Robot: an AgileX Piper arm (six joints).
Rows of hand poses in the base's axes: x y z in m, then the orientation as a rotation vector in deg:
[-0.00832, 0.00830, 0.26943, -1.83, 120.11, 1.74]
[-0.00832, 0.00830, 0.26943, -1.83, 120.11, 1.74]
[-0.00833, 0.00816, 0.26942, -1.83, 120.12, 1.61]
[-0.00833, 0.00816, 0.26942, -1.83, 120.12, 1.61]
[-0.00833, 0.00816, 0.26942, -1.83, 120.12, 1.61]
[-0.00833, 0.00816, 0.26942, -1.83, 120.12, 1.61]
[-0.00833, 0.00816, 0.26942, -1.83, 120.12, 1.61]
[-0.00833, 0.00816, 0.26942, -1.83, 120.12, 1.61]
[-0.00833, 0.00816, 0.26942, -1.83, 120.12, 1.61]
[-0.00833, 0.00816, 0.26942, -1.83, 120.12, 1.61]
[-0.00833, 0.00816, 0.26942, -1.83, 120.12, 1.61]
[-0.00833, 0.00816, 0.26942, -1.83, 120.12, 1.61]
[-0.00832, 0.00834, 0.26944, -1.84, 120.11, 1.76]
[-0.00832, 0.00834, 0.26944, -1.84, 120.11, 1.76]
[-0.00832, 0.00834, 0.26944, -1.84, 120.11, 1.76]
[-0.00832, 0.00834, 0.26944, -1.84, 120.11, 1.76]
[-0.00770, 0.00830, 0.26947, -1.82, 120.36, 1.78]
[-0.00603, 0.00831, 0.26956, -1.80, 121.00, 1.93]
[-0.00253, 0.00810, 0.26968, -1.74, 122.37, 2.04]
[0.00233, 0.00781, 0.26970, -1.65, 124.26, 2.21]
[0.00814, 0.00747, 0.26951, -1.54, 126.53, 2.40]
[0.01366, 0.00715, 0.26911, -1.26, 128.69, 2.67]
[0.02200, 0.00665, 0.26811, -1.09, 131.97, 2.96]
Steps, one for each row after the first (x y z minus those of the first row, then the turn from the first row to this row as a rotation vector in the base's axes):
[0.00000, 0.00000, 0.00000, 0.00, 0.00, 0.00]
[-0.00001, -0.00014, -0.00001, -0.09, 0.01, -0.05]
[-0.00001, -0.00014, -0.00001, -0.09, 0.01, -0.05]
[-0.00001, -0.00014, -0.00001, -0.09, 0.01, -0.05]
[-0.00001, -0.00014, -0.00001, -0.09, 0.01, -0.05]
[-0.00001, -0.00014, -0.00001, -0.09, 0.01, -0.05]
[-0.00001, -0.00014, -0.00001, -0.09, 0.01, -0.05]
[-0.00001, -0.00014, -0.00001, -0.09, 0.01, -0.05]
[-0.00001, -0.00014, -0.00001, -0.09, 0.01, -0.05]
[-0.00001, -0.00014, -0.00001, -0.09, 0.01, -0.05]
[-0.00001, -0.00014, -0.00001, -0.09, 0.01, -0.05]
[0.00000, 0.00004, 0.00001, 0.01, 0.00, 0.02]
[0.00000, 0.00004, 0.00001, 0.01, 0.00, 0.02]
[0.00000, 0.00004, 0.00001, 0.01, 0.00, 0.02]
[0.00000, 0.00004, 0.00001, 0.01, 0.00, 0.02]
[0.00062, 0.00000, 0.00004, 0.03, 0.25, 0.01]
[0.00229, 0.00001, 0.00013, 0.13, 0.89, 0.05]
[0.00579, -0.00020, 0.00025, 0.21, 2.27, 0.05]
[0.01065, -0.00049, 0.00027, 0.33, 4.16, 0.06]
[0.01646, -0.00083, 0.00008, 0.46, 6.43, 0.05]
[0.02198, -0.00115, -0.00032, 0.71, 8.60, -0.04]
[0.03032, -0.00165, -0.00132, 0.91, 11.89, -0.05]

